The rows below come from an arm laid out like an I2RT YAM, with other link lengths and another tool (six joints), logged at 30 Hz.
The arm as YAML. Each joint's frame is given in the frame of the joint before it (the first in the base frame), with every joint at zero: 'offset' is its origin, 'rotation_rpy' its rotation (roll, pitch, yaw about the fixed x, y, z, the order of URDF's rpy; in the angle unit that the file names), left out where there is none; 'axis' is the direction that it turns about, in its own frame. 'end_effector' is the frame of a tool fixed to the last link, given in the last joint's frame.
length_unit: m
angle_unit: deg
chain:
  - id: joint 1
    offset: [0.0, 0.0, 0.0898]
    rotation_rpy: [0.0, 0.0, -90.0]
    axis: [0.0, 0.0, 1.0]
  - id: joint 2
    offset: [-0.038, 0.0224, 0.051]
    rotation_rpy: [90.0, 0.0, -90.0]
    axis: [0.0, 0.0, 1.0]
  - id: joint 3
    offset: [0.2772, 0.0, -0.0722]
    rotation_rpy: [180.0, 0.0, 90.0]
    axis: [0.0, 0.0, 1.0]
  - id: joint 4
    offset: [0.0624, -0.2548, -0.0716]
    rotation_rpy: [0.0, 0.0, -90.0]
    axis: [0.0, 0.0, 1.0]
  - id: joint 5
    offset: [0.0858, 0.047, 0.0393]
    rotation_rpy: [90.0, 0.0, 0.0]
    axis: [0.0, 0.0, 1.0]
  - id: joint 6
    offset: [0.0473, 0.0, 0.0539]
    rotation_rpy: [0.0, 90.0, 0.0]
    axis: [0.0, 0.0, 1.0]
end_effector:
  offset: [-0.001, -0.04, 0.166]
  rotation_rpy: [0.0, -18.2, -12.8]
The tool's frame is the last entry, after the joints.
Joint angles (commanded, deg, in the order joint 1, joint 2, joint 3, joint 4, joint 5, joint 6), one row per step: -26.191, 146.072, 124.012, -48.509, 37.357, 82.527; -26.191, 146.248, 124.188, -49.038, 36.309, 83.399; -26.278, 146.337, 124.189, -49.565, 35.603, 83.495; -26.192, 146.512, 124.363, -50.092, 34.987, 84.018; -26.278, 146.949, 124.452, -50.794, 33.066, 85.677; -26.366, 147.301, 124.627, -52.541, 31.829, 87.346; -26.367, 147.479, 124.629, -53.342, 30.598, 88.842; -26.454, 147.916, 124.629, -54.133, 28.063, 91.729; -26.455, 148.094, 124.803, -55.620, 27.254, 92.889; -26.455, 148.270, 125.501, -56.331, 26.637, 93.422; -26.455, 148.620, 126.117, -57.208, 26.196, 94.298; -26.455, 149.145, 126.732, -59.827, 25.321, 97.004; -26.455, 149.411, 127.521, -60.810, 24.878, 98.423
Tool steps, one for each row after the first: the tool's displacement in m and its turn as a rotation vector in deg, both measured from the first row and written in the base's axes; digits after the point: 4 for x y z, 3 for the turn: 0.0003, 0.0029, -0.0035, 1.097, -0.532, -0.315; -0.0011, 0.0048, -0.0069, 1.966, -0.335, -0.257; -0.0010, 0.0076, -0.0096, 2.709, -0.450, -0.386; -0.0015, 0.0125, -0.0180, 4.774, -1.345, -1.204; -0.0070, 0.0175, -0.0255, 6.624, -1.148, -2.342; -0.0088, 0.0217, -0.0304, 8.066, -1.662, -3.265; -0.0099, 0.0285, -0.0397, 10.723, -3.243, -5.154; -0.0146, 0.0330, -0.0437, 12.002, -2.859, -6.070; -0.0137, 0.0344, -0.0433, 12.612, -3.220, -6.396; -0.0148, 0.0360, -0.0449, 13.213, -3.322, -7.095; -0.0237, 0.0418, -0.0506, 14.825, -2.827, -9.484; -0.0245, 0.0429, -0.0502, 15.312, -3.341, -10.655
